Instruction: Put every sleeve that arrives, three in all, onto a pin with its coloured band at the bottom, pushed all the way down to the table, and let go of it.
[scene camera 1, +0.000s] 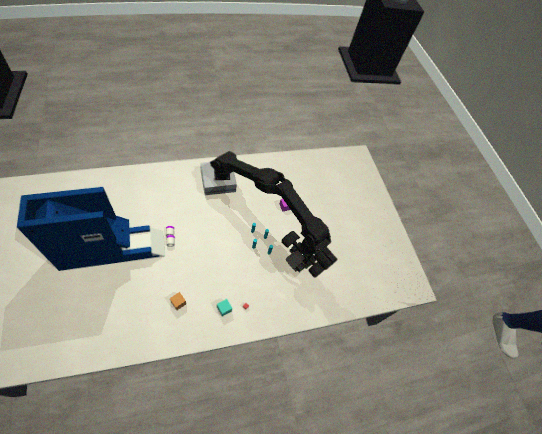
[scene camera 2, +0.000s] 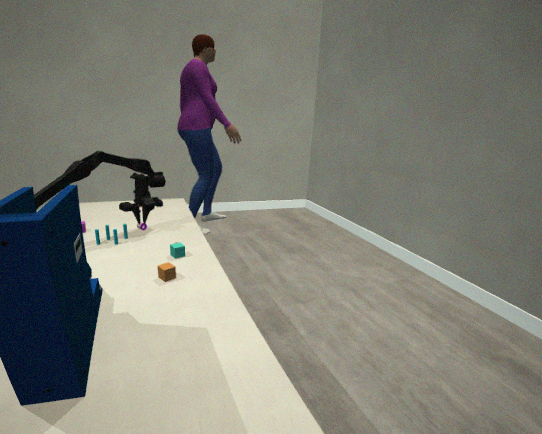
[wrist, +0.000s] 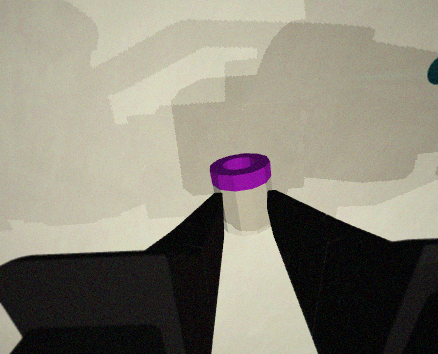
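Note:
My gripper (scene camera 2: 141, 223) (wrist: 244, 200) is shut on a white sleeve (wrist: 246, 210) with a purple band (scene camera 2: 143, 226) (wrist: 241, 175). The sleeve lies about level across the fingers, low over the table; its open banded end faces scene camera 2. The fingers hide it in scene camera 1. Several bare teal pins stand upright to the left of the gripper, among them one pin (scene camera 1: 270, 249) (scene camera 2: 125, 231) nearest it and one farther pin (scene camera 1: 253, 228). Two more sleeves, one sleeve (scene camera 1: 170, 231) and another sleeve (scene camera 1: 170, 242), lie end to end at the chute mouth, each with a purple band.
A blue dispenser (scene camera 1: 82, 250) (scene camera 2: 60, 300) stands at the left with its chute facing the pins. An orange cube (scene camera 1: 178, 300) (scene camera 2: 166, 272), a teal cube (scene camera 1: 224, 307) (scene camera 2: 177, 250) and a small red cube (scene camera 1: 245, 306) lie toward the front. A purple cube (scene camera 1: 284, 204) lies beneath the arm.

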